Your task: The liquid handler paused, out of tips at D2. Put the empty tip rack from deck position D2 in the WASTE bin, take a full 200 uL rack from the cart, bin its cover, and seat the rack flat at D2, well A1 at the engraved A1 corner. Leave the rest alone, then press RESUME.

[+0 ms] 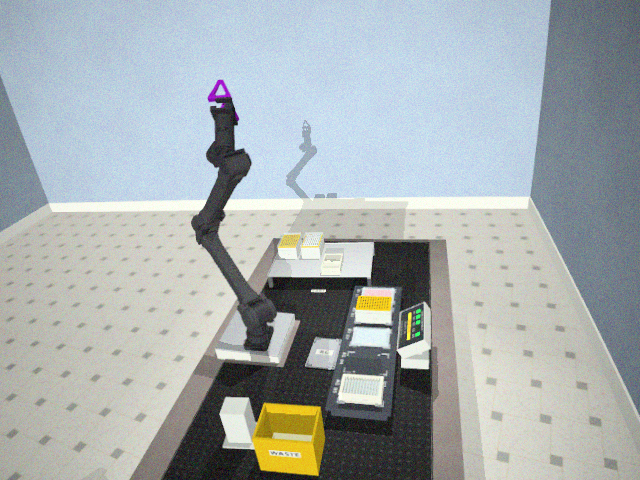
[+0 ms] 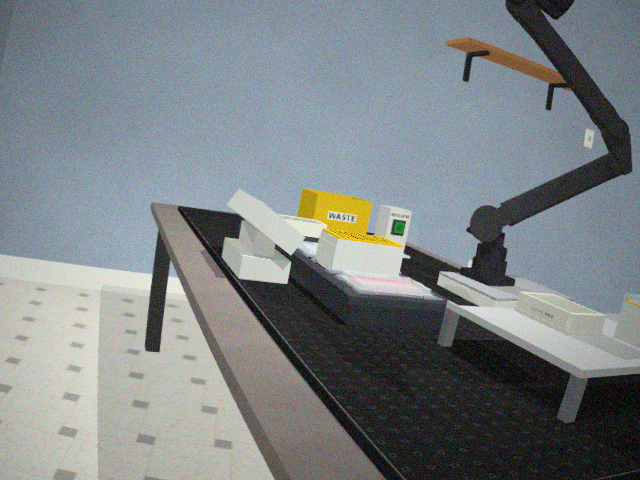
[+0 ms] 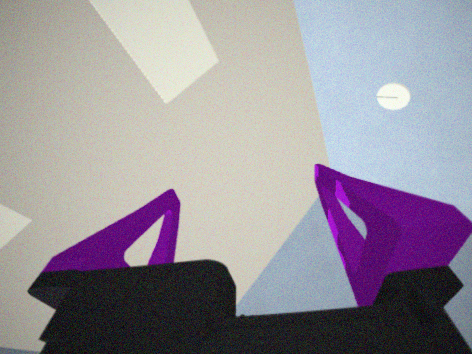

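Note:
My gripper is open and empty, raised high above the bench and pointing up. A white rack with a yellow, dark-holed top stands on the dark deck; its position label is unreadable. On the white cart stand a yellow-topped rack and a rack with a whitish top. The yellow WASTE bin holds a pale object. The RESUME box has a green button.
The deck also bears a pink plate, a pale blue plate, a bare dark position and a cream rack. A beige box stands on the cart. A tilted screen stands beside the deck.

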